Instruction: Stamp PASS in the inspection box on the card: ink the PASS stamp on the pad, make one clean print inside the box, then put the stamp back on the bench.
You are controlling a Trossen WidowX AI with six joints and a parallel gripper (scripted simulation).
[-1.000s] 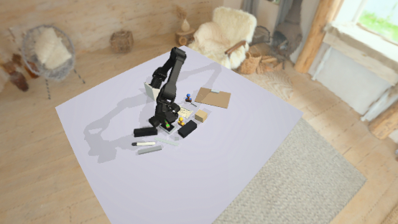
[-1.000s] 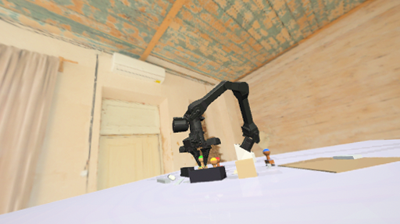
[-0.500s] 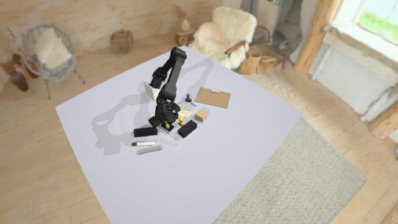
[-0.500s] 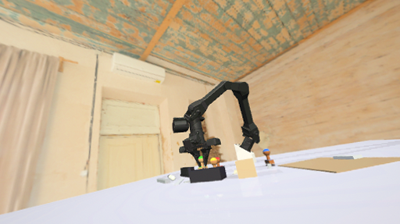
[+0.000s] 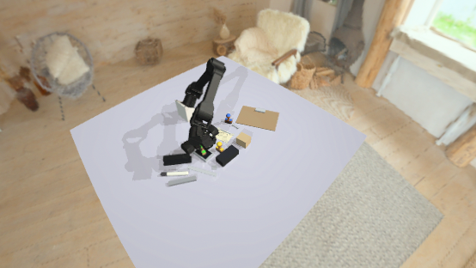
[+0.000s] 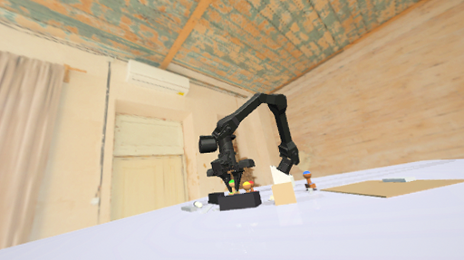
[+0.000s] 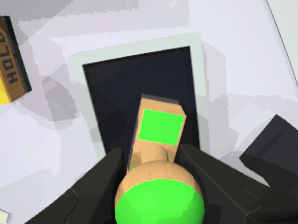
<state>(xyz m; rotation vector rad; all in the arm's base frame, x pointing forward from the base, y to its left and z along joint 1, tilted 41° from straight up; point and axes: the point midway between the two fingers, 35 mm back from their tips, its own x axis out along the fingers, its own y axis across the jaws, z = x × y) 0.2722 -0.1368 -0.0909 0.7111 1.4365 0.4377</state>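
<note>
The green-knobbed pass stamp lies right at my gripper tip. Round my gripper tip: red-knobbed stamp: 9 cm behind, 4 cm to the left, 2 cm below; dark ink pad: 3 cm below; yellow-knobbed stamp: 7 cm to the left, 5 cm ahead, 2 cm below.
</note>
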